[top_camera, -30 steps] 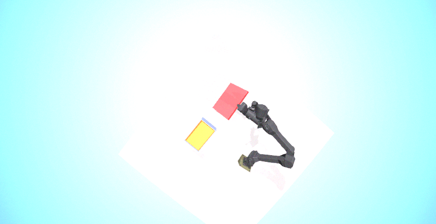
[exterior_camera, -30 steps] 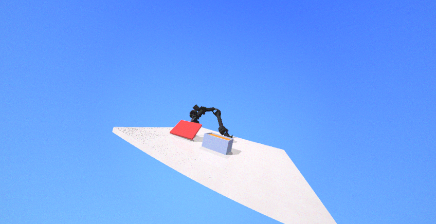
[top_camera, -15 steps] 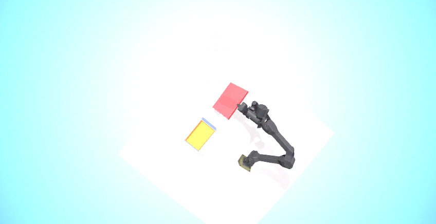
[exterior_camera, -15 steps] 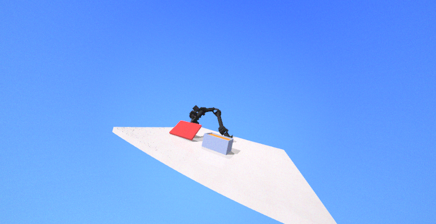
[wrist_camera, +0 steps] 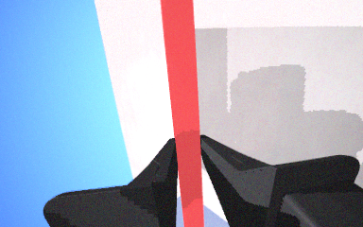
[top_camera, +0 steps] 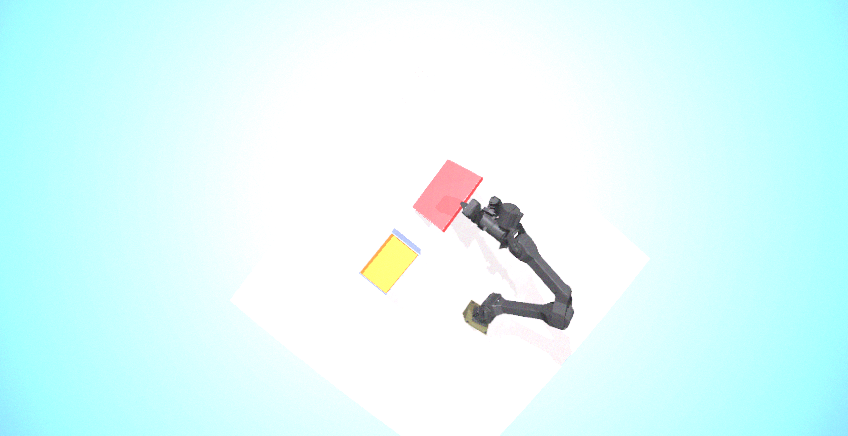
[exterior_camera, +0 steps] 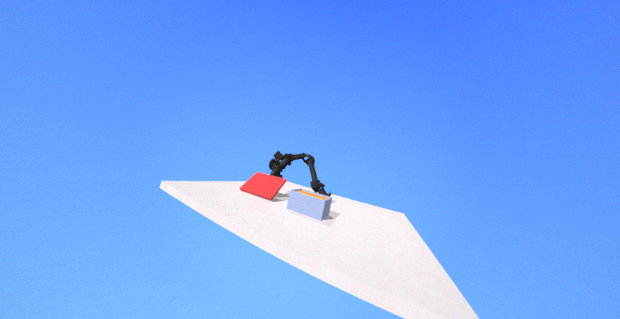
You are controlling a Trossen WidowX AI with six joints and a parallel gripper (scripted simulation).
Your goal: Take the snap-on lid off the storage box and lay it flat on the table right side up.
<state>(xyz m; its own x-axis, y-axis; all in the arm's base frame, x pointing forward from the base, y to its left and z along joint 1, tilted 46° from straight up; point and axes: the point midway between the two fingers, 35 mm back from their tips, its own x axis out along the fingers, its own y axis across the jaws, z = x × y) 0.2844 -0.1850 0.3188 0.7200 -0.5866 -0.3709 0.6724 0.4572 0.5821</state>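
The red lid lies 70 mm ahead of my gripper tip, 50 mm below it and 10 mm to the right of it. From my gripper tip the other things lie so: storage box: 330 mm to the left, 130 mm ahead, 70 mm below.
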